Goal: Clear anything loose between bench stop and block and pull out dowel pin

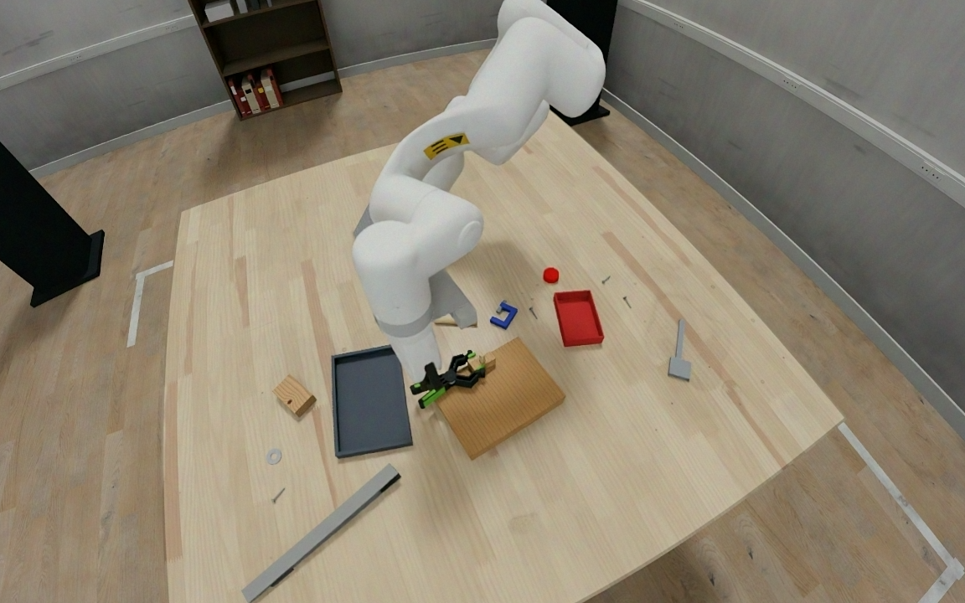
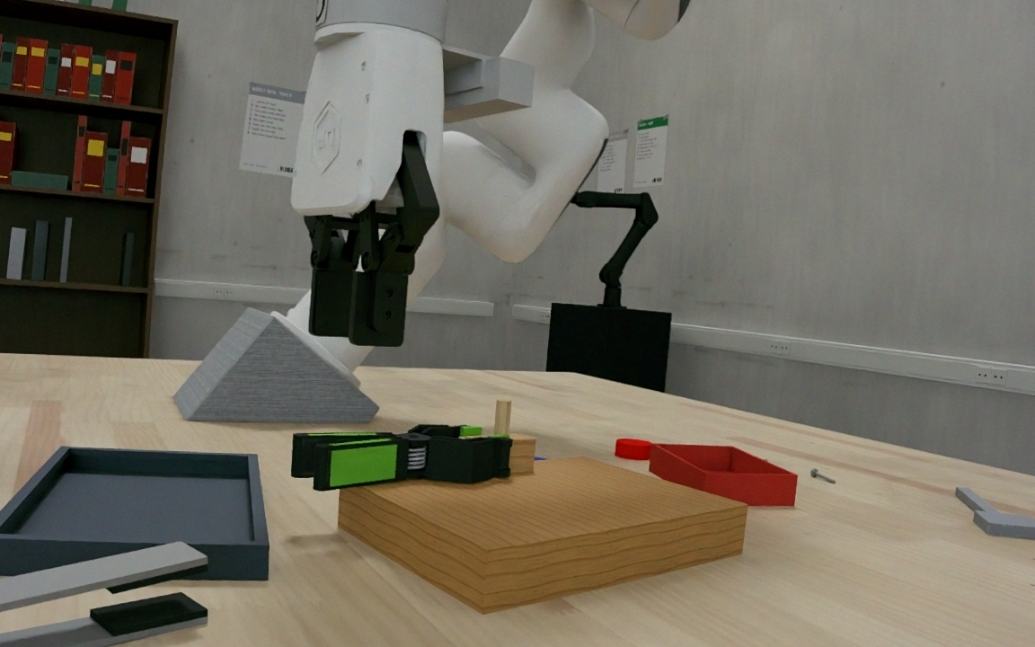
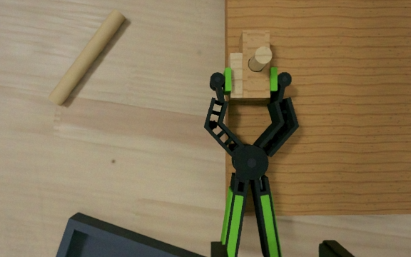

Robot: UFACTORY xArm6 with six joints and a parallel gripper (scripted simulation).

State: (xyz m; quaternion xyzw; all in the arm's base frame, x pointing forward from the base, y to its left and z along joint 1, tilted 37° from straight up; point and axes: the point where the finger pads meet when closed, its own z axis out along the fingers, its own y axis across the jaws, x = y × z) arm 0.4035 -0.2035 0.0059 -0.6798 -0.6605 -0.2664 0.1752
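Right now my hand is 110 mm to the right of the dowel pin and 80 mm above it. From my hand the other things lie so: grey tray (60 mm behind, 100 mm to the right, 120 mm below); then bench board (60 mm ahead, 100 mm to the left, 110 mm below); then small wooden block (110 mm to the left, 90 mm below).
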